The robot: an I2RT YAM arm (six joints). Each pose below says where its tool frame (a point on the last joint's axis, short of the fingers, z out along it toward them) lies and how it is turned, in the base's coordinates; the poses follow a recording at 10 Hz.
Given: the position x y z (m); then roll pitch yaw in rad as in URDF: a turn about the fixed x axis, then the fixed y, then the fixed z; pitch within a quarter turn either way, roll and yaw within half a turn.
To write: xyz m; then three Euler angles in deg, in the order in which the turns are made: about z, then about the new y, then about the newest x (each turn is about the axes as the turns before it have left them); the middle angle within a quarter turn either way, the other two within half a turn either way. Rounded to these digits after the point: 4 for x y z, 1 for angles.
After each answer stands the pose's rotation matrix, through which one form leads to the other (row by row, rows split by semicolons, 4 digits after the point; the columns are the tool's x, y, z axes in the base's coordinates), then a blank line. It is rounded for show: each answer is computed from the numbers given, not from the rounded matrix.
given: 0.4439 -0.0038 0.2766 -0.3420 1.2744 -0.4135
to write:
0.4439 -0.0038 0.2766 -23.7 73.0 -19.6
0.2675 0.0848 0.9598; -0.1174 0.9916 -0.0549; -0.9564 -0.0980 0.2752

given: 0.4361 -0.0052 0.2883 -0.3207 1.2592 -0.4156
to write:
0.4361 -0.0052 0.2883 -23.8 72.1 -18.4
0.2805 0.1086 0.9537; -0.1238 0.9894 -0.0763; -0.9518 -0.0966 0.2909

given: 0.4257 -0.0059 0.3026 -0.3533 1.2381 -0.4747
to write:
0.4257 -0.0059 0.3026 -27.2 70.9 -20.2
0.2905 0.1380 0.9469; -0.1493 0.9840 -0.0976; -0.9452 -0.1130 0.3064

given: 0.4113 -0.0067 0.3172 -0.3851 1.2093 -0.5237
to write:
0.4113 -0.0067 0.3172 -30.0 69.3 -22.1
0.3063 0.1592 0.9385; -0.1769 0.9783 -0.1082; -0.9354 -0.1329 0.3278

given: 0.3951 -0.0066 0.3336 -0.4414 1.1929 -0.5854
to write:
0.3951 -0.0066 0.3336 -33.5 68.3 -25.3
0.3075 0.1686 0.9365; -0.2039 0.9730 -0.1083; -0.9294 -0.1576 0.3336

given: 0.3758 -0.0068 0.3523 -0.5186 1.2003 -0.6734
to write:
0.3758 -0.0068 0.3523 -38.6 68.8 -29.7
0.2830 0.1805 0.9420; -0.2258 0.9671 -0.1174; -0.9321 -0.1795 0.3145

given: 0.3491 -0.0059 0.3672 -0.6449 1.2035 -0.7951
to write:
0.3491 -0.0059 0.3672 -45.6 69.0 -37.0
0.2514 0.1777 0.9514; -0.2564 0.9601 -0.1116; -0.9333 -0.2159 0.2870

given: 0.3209 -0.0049 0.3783 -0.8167 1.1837 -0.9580
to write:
0.3209 -0.0049 0.3783 -54.9 67.8 -46.8
0.2171 0.1718 0.9609; -0.3088 0.9459 -0.0994; -0.9260 -0.2752 0.2584

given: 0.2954 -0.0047 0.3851 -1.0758 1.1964 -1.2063
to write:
0.2954 -0.0047 0.3851 -69.1 68.5 -61.6
0.1304 0.1519 0.9798; -0.3417 0.9345 -0.0994; -0.9307 -0.3218 0.1737

